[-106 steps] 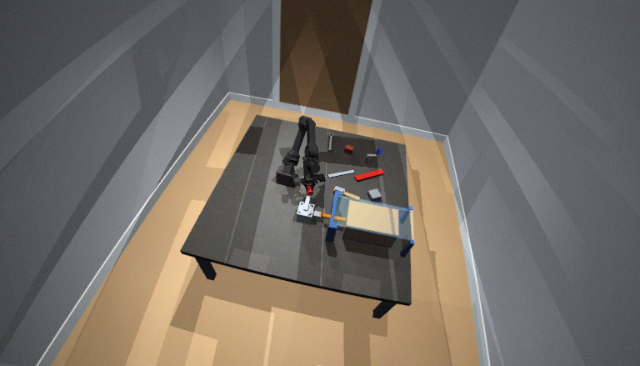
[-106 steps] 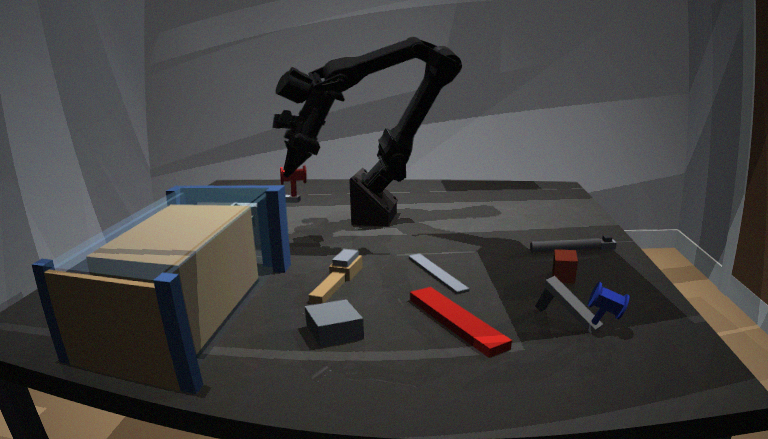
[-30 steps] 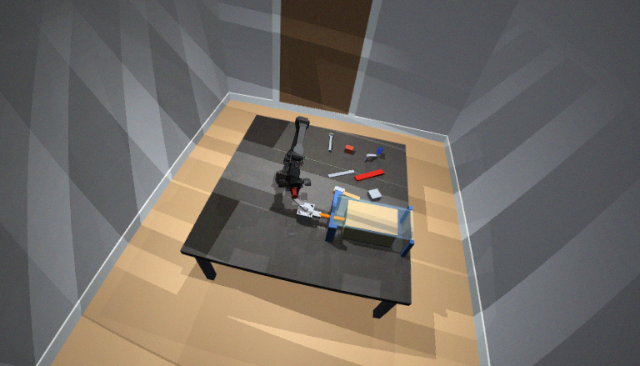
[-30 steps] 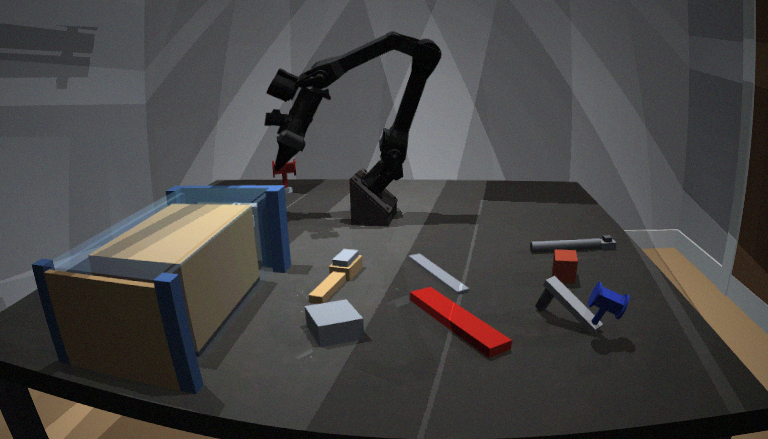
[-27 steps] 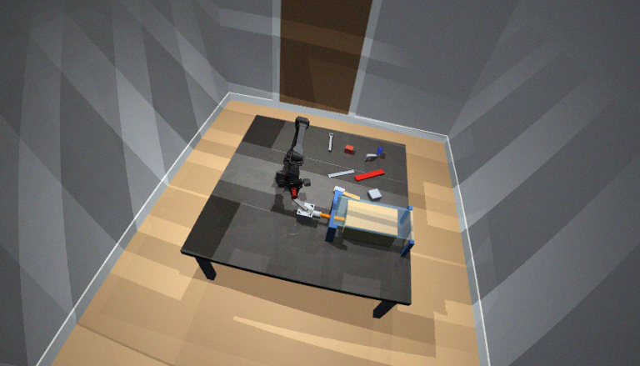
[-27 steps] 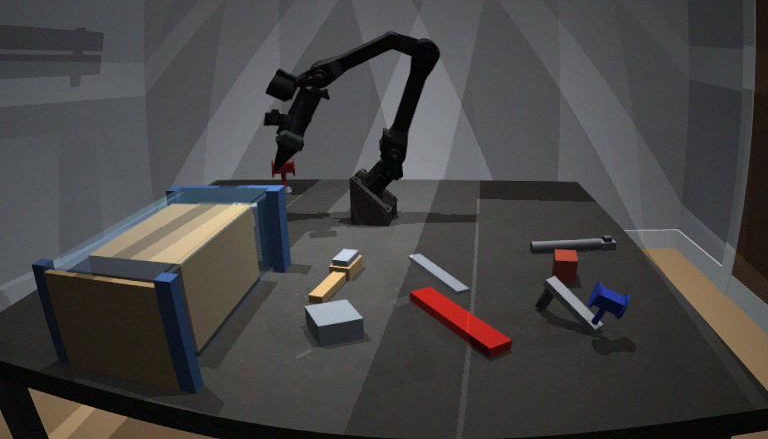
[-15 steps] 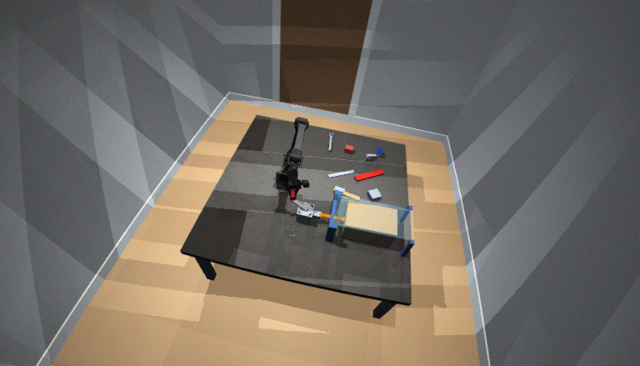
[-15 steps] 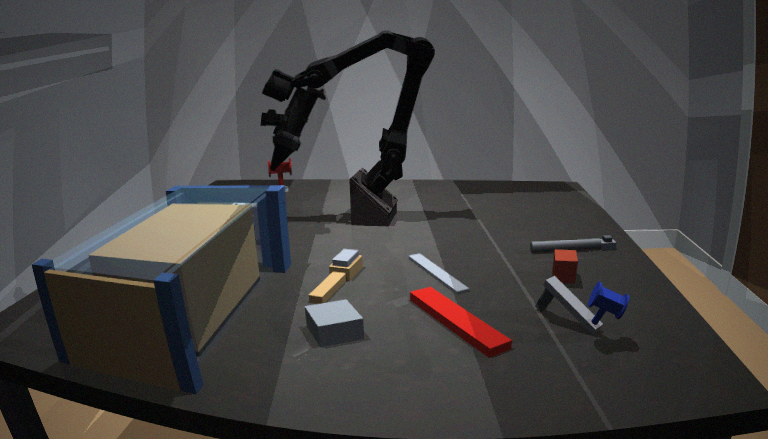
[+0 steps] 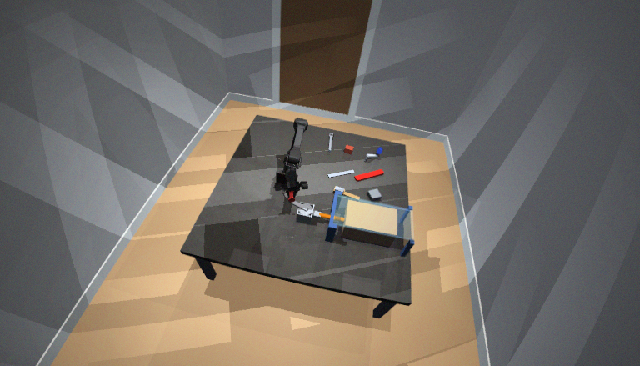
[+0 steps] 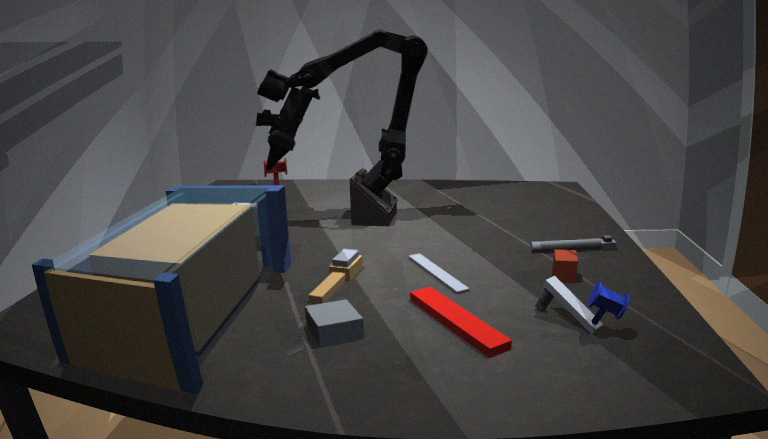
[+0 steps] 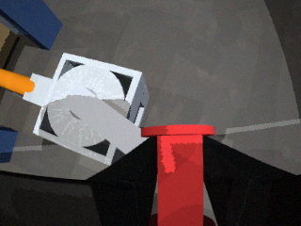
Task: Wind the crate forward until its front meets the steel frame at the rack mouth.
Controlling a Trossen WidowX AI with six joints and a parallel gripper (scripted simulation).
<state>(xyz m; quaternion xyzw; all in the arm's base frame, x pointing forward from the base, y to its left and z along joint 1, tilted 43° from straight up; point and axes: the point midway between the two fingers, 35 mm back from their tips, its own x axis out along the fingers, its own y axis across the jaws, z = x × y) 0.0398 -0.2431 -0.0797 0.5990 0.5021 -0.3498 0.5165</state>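
My gripper tip is 7 cm short of the grey winch, 3 cm to the left of it and 11 cm above it. Round my gripper tip: clear-panelled cubby (49 cm ahead, 7 cm to the right, 3 cm below); then red spool-shaped grip (2 cm to the left, 1 cm below); then wooden-handled tool (34 cm ahead, 19 cm to the left, 13 cm below).
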